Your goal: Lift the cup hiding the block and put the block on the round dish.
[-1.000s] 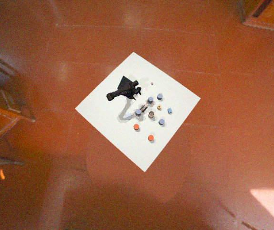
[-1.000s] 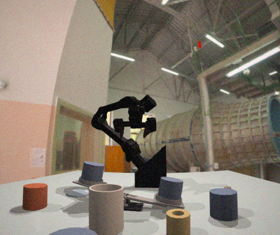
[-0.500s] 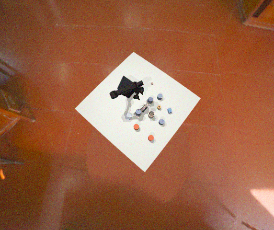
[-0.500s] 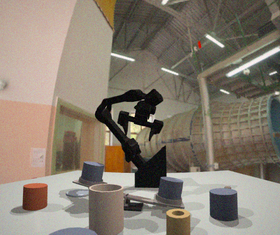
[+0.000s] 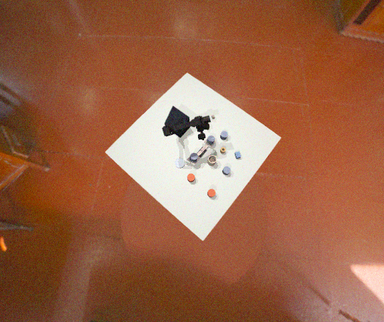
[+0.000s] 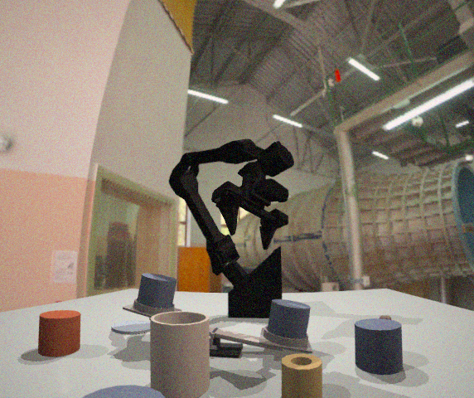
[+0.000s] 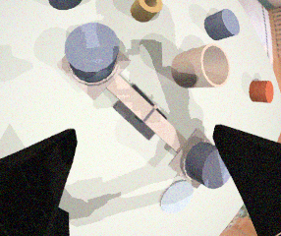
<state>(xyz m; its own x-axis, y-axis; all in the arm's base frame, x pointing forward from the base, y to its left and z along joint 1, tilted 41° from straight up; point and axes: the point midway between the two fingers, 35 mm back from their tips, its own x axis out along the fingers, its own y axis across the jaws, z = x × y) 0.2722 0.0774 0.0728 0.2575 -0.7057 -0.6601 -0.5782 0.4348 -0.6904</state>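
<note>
The grey block is 60 mm ahead of my gripper tip, 60 mm to the left of it and 170 mm below it. The rest, counted from my gripper tip: tan hollow cup: 170 mm ahead, 110 mm to the right, 170 mm below; then round dish: 90 mm behind, 280 mm to the right, 200 mm below; then bead: 60 mm behind, 330 mm to the left, 200 mm below.
</note>
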